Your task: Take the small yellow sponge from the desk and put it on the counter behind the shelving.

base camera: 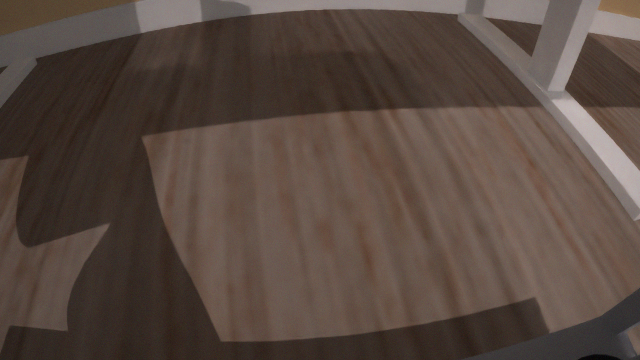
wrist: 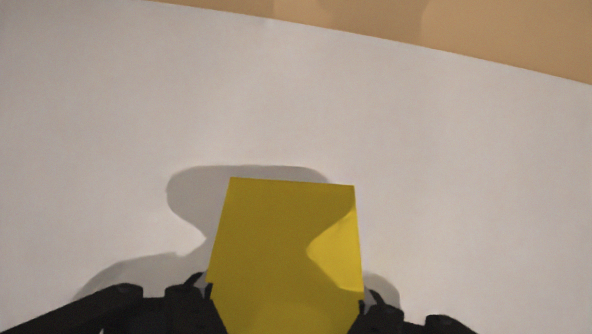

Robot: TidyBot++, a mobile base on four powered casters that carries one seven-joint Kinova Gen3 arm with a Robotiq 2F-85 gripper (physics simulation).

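Frame: origin at the arm's base, x ahead, y left, z up, level; centimetres.
Seen in the pictures: gripper, between the fingertips: (wrist: 284,291).
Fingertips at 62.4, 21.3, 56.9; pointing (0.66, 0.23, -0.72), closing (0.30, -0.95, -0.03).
Note:
Pixels of each thing's top centre, then the offset from my fingertips to it, as dx, dy, dz. "spot": a spot on its surface instead. Level surfaces: height alone.
- yellow sponge, centre of its top: (wrist: 285,271) -0.6, -0.2, +3.1
- white desk top, height of its surface: dz -1.5
- white leg, a spot on its surface: (base camera: 562,50) spot: -1.7, -71.9, -84.6
The yellow sponge (wrist: 285,240) lies on the white desk top (wrist: 125,110) in the wrist view, at the lower middle. My gripper (wrist: 284,291) is shut on the sponge, with one black finger against its left side and one against its right side. The near end of the sponge is cut off by the bottom of the view. The sponge and the gripper do not show in the base camera view. The counter and the shelving cannot be made out in either view.
A tan wall (wrist: 475,25) stands beyond the desk's far edge. In the base camera view, a white leg (base camera: 562,50) rises from a white floor bar (base camera: 600,135) at the right. Another white bar (base camera: 15,75) shows at the far left. A white baseboard (base camera: 170,17) runs along the back.

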